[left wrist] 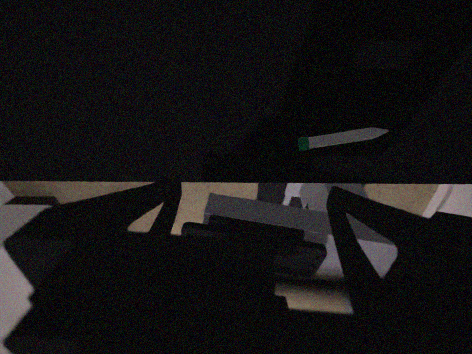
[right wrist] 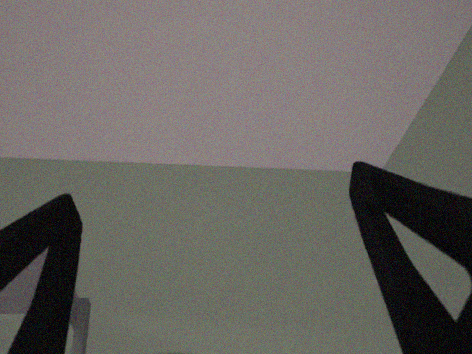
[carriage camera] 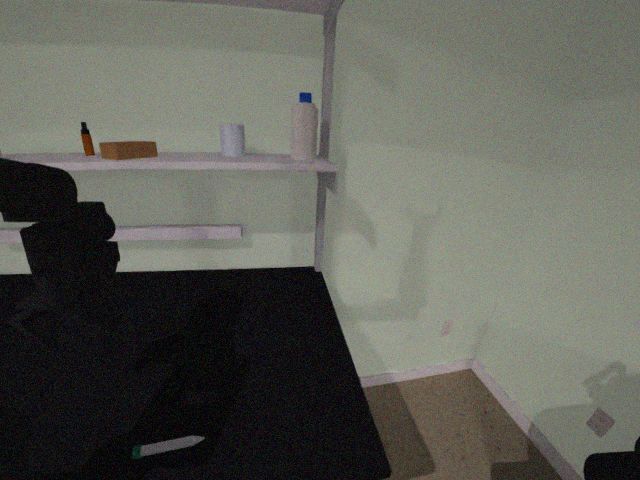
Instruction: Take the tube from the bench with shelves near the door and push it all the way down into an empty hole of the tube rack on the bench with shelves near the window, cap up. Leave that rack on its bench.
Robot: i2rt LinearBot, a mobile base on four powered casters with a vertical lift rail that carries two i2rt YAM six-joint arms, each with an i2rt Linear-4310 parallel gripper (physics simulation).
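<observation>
A pale tube (carriage camera: 170, 445) (left wrist: 342, 137) with a green cap lies on its side on the black bench top (carriage camera: 289, 361) (left wrist: 150, 90), near the front edge. Its cap points left and its tapered tip right. My left gripper (left wrist: 254, 189) is open and empty; in the left wrist view its fingertips are at the bench's front edge line, with the tube beyond them and to the right. My right gripper (right wrist: 214, 192) is open and empty, pointing at the wall and a pale surface above. The tube rack does not show in these views.
A shelf (carriage camera: 191, 163) above the bench holds an orange bottle (carriage camera: 87, 143), a brown box (carriage camera: 129, 149), a pale cup (carriage camera: 232, 139) and a white bottle (carriage camera: 303, 131) with a blue cap. A post (carriage camera: 320, 222) stands at the bench's back right corner. A wall is at the right.
</observation>
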